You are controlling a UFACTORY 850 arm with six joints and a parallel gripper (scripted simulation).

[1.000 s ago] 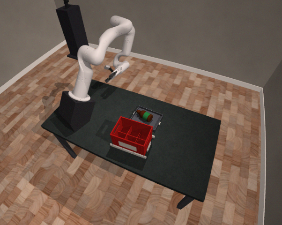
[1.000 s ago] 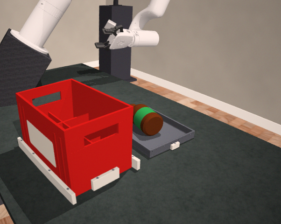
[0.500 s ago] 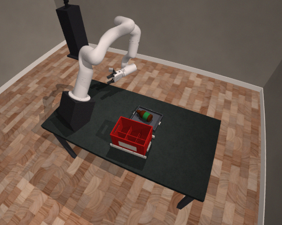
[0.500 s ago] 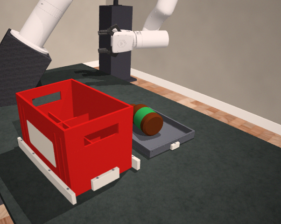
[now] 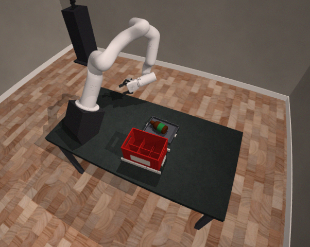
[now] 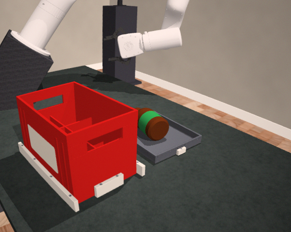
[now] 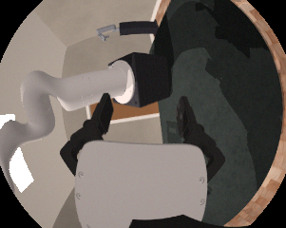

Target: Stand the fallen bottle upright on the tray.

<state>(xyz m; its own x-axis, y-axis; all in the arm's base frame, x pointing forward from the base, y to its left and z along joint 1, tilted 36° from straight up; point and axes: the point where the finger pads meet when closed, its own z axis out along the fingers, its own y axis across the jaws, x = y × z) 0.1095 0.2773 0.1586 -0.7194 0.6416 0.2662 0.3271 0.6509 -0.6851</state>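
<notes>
Right now the brown bottle is 410 mm ahead of my hand, 100 mm to the right of it and 150 mm below it. Round my hand: grey shallow tray 440 mm ahead, 110 mm to the right, 180 mm below; then red crate 450 mm ahead, 370 mm to the right, 100 mm below.
</notes>
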